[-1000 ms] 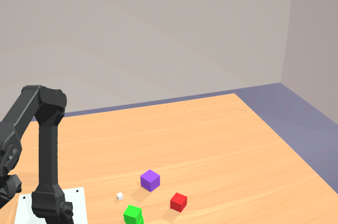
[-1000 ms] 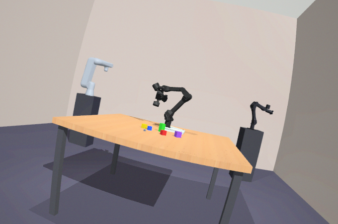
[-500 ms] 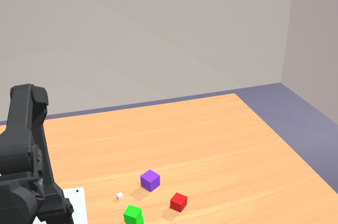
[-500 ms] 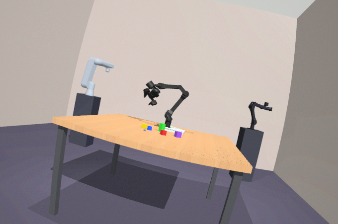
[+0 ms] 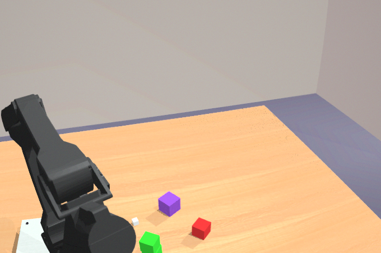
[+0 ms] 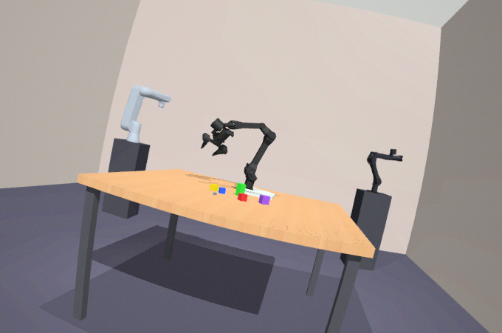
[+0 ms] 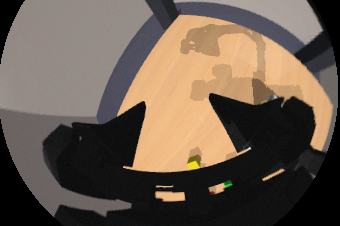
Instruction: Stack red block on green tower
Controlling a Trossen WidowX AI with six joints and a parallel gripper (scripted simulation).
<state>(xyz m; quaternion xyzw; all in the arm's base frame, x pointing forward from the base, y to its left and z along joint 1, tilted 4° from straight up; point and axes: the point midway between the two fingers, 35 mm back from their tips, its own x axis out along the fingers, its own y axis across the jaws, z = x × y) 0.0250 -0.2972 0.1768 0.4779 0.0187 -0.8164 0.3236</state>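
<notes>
My gripper tip is 330 mm short of the red block, 300 mm to the right of it and 180 mm above it. The rest, counted from my gripper tip: small white cube 180 mm ahead, 400 mm to the left, 190 mm below; blue block 240 mm ahead, 180 mm to the left, 190 mm below; yellow block 190 mm ahead, 120 mm to the left, 180 mm below.
</notes>
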